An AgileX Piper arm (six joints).
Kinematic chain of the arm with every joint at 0, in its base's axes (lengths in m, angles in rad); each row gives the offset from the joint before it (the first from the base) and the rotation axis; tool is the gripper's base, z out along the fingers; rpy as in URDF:
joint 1: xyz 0 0 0.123 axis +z
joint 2: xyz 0 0 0 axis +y
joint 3: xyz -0.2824 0 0.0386 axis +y
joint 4: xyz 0.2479 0 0.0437 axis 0.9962 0 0.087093
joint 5: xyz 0 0 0 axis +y
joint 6: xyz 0.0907 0 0.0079 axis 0.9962 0 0.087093
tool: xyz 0 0 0 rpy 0 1.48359 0
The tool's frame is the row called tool.
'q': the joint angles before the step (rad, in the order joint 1, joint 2, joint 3, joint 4, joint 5, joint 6). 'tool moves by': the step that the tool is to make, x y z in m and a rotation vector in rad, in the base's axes. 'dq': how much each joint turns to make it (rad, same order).
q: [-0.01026 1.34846 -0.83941 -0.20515 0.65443 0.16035]
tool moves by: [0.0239 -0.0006 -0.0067 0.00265 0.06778 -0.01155]
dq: [-0.00016 0.10977 -0.08911 0.00669 0.04810 -0.00019]
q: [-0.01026 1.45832 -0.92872 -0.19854 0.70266 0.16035]
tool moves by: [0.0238 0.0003 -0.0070 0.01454 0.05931 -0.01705]
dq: [-0.00003 0.10509 -0.09465 0.01997 0.04989 -0.00005]
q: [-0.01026 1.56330 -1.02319 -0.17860 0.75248 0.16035]
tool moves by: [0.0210 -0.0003 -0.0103 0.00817 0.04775 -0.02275]
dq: [-0.00012 0.09579 -0.07891 0.00541 0.03342 0.01606]
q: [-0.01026 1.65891 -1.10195 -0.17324 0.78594 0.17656]
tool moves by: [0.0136 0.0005 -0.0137 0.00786 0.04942 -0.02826]
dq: [0.00238 0.07626 -0.04747 0.00156 0.02446 0.02760]
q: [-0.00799 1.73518 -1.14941 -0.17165 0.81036 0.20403]
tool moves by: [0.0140 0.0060 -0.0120 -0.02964 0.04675 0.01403]
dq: [0.02531 0.07402 -0.05501 -0.03722 0.03195 0.02509]
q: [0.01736 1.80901 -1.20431 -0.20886 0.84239 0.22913]
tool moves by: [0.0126 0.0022 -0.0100 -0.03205 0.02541 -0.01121]
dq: [0.01426 0.06298 -0.05013 -0.04390 0.02163 0.04475]
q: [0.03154 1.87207 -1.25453 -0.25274 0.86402 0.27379]
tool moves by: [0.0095 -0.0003 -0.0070 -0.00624 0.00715 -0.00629]
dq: [0.00009 0.04299 -0.03613 -0.00887 0.00264 0.01071]
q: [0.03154 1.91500 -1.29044 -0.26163 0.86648 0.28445]
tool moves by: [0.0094 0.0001 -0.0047 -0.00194 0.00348 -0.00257]
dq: [0.00002 0.03801 -0.04025 -0.00156 0.00640 0.00203]
